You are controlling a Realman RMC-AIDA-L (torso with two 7-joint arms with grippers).
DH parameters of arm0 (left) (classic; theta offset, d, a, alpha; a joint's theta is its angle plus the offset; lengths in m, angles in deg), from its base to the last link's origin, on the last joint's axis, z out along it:
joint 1: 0 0.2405 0 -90
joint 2: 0 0 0 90
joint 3: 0 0.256 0 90
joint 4: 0 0 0 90
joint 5: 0 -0.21 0 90
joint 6: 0 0 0 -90
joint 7: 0 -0.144 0 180
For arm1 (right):
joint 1: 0 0.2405 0 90
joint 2: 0 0 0 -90
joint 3: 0 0.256 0 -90
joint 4: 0 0 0 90
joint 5: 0 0.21 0 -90
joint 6: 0 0 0 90
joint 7: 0 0.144 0 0
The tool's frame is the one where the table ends.
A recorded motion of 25 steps. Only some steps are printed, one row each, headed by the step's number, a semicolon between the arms.
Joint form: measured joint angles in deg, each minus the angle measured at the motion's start. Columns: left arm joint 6, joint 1, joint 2, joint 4, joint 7, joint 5, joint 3; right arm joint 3, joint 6, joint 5, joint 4, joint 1, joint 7, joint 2.
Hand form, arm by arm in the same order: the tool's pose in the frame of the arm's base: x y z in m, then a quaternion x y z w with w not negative. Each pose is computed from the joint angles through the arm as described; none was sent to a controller.
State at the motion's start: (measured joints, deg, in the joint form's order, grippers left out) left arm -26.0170 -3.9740 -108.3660 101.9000 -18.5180 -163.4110 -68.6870; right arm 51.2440 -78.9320 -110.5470 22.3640 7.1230 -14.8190 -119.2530
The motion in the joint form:
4: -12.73 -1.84 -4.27 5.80 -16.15 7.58 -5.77; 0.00 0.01 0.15 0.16 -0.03 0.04 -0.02
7: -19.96 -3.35 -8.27 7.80 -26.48 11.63 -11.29; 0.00 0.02 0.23 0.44 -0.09 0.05 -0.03
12: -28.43 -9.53 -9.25 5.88 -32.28 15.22 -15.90; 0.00 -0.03 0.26 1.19 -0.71 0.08 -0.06
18: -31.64 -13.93 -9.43 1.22 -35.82 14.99 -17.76; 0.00 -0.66 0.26 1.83 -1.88 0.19 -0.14
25: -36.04 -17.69 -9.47 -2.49 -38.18 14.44 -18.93; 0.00 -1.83 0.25 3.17 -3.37 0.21 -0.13
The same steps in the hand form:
4: -0.1379 0.3257 0.0346 -0.88561 -0.04503 -0.01745 0.46191; 0.3806 0.2382 0.0327 -0.50074 0.23265 0.21337 0.80598
7: -0.1246 0.3278 0.0408 -0.89338 -0.01466 -0.00529 0.44902; 0.3800 0.2384 0.0326 -0.49954 0.23377 0.21522 0.80591
12: -0.1133 0.3387 0.0391 -0.91235 0.01264 0.01715 0.40886; 0.3798 0.2360 0.0319 -0.49628 0.23749 0.21755 0.80621
18: -0.1173 0.3516 0.0316 -0.92101 0.03057 0.05159 0.38489; 0.3811 0.2293 0.0321 -0.48991 0.24031 0.21801 0.80914
25: -0.1213 0.3587 0.0233 -0.93096 0.04163 0.08750 0.35204; 0.3806 0.2219 0.0336 -0.47962 0.24063 0.22284 0.81388

